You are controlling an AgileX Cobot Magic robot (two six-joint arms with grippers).
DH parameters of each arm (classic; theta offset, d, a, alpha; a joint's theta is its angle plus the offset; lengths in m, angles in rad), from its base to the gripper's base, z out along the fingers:
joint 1: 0 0.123 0 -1.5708
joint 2: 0.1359 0 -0.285 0
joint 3: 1.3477 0 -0.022 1.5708
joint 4: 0 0.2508 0 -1.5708
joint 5: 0 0 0.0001 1.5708
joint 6: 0 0.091 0 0
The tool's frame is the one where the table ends.
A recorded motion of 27 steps. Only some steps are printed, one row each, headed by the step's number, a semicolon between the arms.
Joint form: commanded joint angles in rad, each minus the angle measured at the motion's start. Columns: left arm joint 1, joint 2, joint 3, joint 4, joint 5, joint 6; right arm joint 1, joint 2, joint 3, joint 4, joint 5, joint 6.
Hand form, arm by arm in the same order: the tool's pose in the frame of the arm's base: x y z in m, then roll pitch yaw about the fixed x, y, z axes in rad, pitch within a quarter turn. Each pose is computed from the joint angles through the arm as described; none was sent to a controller.
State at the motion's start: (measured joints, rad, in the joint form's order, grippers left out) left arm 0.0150 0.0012 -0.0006 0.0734 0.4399 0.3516; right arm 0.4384 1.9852 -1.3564 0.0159 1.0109 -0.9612
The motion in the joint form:
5: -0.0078 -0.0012 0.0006 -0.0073 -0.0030 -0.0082; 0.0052 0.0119 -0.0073 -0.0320 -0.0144 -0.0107
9: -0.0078 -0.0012 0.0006 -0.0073 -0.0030 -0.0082; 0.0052 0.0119 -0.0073 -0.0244 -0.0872 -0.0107
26: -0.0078 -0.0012 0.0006 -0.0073 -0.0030 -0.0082; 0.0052 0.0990 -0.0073 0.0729 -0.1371 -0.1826
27: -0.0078 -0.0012 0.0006 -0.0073 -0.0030 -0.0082; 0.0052 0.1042 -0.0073 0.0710 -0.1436 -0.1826
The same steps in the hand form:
5: 0.0510 0.0029 0.1742 2.3063 1.0365 2.2694; 0.3439 0.1620 0.1617 -3.1107 0.0044 -1.7175
9: 0.0510 0.0029 0.1742 2.3063 1.0365 2.2694; 0.3496 0.1654 0.1621 -3.0541 0.0508 -1.7191
26: 0.0510 0.0029 0.1742 2.3063 1.0365 2.2694; 0.3526 0.1744 0.1287 -3.1150 0.0907 -1.6078
27: 0.0510 0.0029 0.1742 2.3063 1.0365 2.2694; 0.3532 0.1745 0.1267 -3.1130 0.0896 -1.6070

